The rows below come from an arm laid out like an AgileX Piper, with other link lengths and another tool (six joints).
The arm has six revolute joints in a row. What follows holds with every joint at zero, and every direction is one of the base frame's.
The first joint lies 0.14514 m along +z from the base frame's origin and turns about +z.
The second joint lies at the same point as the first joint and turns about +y.
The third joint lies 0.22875 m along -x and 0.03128 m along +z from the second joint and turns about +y.
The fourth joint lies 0.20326 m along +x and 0.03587 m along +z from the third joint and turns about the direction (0.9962, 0, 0.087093).
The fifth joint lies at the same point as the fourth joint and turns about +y.
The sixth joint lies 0.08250 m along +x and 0.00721 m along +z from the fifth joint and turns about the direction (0.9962, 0, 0.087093).
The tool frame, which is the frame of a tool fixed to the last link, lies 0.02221 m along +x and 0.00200 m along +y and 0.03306 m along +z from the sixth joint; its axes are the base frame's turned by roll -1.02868, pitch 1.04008 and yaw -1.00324 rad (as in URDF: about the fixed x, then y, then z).
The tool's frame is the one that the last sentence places.
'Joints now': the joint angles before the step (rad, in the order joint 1, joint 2, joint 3, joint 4, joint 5, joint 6). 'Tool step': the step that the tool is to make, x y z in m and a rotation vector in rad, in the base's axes. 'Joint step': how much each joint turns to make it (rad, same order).
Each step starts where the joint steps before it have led.
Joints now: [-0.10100, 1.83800, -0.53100, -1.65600, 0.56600, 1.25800]
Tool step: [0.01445, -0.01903, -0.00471, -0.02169, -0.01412, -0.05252]
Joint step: [-0.06399, 0.07701, -0.08702, -0.02597, 0.01500, 0.00999]
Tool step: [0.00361, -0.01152, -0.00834, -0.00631, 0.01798, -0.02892]
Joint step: [-0.04002, 0.05597, -0.03997, -0.01204, 0.00499, -0.00199]
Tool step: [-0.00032, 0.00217, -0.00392, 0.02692, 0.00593, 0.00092]
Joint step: [0.00000, 0.01001, 0.00000, 0.00500, -0.02399, 0.00300]
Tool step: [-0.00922, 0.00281, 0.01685, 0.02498, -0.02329, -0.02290]
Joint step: [0.00003, -0.10498, 0.04401, 0.09997, -0.02199, -0.07993]
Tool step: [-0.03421, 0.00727, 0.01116, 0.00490, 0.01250, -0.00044]
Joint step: [0.00000, -0.15301, 0.15798, 0.01505, -0.00200, -0.01606]
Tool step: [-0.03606, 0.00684, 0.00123, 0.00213, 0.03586, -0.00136]
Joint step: [-0.00101, -0.12202, 0.15597, 0.00109, 0.00499, -0.00312]
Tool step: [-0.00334, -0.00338, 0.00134, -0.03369, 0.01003, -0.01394]
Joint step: [-0.00199, -0.00498, 0.00801, -0.00105, 0.03700, 0.00007]
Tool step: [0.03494, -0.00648, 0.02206, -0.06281, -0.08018, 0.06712]
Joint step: [-0.00001, 0.00100, -0.13998, -0.00804, 0.01301, -0.08596]
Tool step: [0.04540, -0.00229, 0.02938, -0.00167, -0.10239, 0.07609]
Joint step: [-0.00002, 0.02197, -0.20499, 0.08002, -0.05601, -0.15704]
